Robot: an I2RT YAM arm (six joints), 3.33 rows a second.
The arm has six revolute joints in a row. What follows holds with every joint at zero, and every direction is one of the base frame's. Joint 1 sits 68 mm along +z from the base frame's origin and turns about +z. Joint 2 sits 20 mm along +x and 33.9 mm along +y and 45.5 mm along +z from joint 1 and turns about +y. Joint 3 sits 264 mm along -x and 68.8 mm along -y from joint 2 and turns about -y. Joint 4 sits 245 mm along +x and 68.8 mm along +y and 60 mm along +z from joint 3 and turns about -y. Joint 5 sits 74 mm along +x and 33.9 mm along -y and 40.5 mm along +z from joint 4 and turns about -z. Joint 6 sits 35.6 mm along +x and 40.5 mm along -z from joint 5 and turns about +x. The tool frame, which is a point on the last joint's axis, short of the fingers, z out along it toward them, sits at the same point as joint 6; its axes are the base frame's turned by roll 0, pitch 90 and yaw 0 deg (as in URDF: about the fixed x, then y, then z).
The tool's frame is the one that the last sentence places.
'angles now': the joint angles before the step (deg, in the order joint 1, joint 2, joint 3, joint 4, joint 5, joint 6). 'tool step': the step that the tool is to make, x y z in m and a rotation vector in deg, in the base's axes. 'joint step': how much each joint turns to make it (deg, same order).
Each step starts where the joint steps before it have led.
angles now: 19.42, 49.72, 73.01, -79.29, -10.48, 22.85
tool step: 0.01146, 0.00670, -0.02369, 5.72, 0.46, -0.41
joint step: -0.05, -1.47, -7.55, 8.33, -4.33, 3.57
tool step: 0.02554, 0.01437, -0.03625, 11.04, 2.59, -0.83
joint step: 0.08, 0.87, -10.39, 15.14, -8.31, 8.12
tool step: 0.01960, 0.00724, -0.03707, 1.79, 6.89, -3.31
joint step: -0.12, 4.15, -6.41, 6.84, -1.14, 5.43
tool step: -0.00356, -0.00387, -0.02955, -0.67, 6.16, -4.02
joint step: -0.69, -0.19, -5.72, 1.04, 0.73, 3.85
